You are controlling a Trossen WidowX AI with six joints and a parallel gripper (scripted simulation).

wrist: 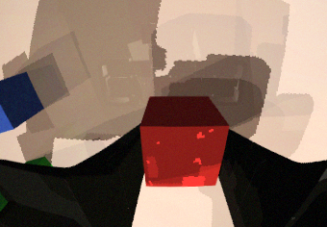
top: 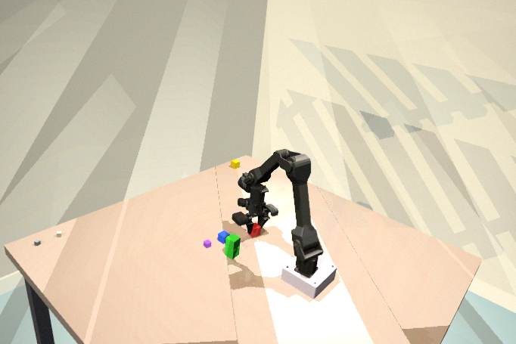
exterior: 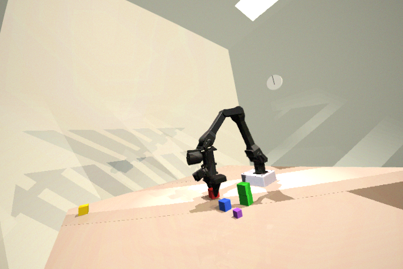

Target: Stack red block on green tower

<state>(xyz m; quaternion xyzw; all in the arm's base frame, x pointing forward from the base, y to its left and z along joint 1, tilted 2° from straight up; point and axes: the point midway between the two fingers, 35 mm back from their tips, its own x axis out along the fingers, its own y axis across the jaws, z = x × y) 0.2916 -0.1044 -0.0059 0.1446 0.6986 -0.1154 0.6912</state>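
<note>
Right now the blue block is 60 mm ahead of my gripper tip and 110 mm to the left of it. The rest, counted from my gripper tip: yellow block 440 mm ahead, 440 mm to the right, 10 mm above; small purple block 90 mm ahead, 180 mm to the left; red block 10 mm above.
</note>
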